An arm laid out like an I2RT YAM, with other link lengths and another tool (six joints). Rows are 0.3 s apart.
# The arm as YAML. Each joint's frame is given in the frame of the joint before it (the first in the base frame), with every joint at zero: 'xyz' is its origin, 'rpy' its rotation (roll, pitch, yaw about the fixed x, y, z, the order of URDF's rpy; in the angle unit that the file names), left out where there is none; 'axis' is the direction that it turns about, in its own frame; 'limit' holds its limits. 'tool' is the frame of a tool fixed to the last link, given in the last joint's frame.
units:
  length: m
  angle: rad
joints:
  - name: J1
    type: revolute
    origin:
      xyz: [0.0, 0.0, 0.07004]
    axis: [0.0, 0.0, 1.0]
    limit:
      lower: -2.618
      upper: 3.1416
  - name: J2
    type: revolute
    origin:
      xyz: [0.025, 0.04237, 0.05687]
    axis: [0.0, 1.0, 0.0]
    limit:
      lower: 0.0
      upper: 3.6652
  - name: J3
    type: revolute
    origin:
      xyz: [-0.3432, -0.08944, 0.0]
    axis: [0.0, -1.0, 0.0]
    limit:
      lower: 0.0
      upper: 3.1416
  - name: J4
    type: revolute
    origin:
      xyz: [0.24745, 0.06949, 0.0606]
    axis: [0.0, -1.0, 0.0]
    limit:
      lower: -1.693
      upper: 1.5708
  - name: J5
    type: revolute
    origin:
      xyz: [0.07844, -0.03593, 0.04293]
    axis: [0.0, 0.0, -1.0]
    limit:
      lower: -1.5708
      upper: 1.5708
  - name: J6
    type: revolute
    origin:
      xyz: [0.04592, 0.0, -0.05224]
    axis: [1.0, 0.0, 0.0]
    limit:
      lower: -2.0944
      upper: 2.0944
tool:
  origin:
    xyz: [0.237, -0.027, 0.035]
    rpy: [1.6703, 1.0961, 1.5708]
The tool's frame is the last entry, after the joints.
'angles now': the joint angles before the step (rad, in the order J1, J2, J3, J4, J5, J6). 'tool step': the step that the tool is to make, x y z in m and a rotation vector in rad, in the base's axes. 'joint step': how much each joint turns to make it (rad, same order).
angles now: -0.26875 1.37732 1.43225 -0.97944 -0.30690 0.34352
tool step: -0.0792 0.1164 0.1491 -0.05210 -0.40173 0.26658
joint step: 0.26872 -0.40365 0.00103 -0.00062 -0.00258 0.00066
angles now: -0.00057 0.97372 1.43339 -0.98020 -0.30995 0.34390
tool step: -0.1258 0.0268 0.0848 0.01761 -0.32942 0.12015
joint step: 0.12469 -0.35567 0.00102 -0.02746 0.00413 -0.00146
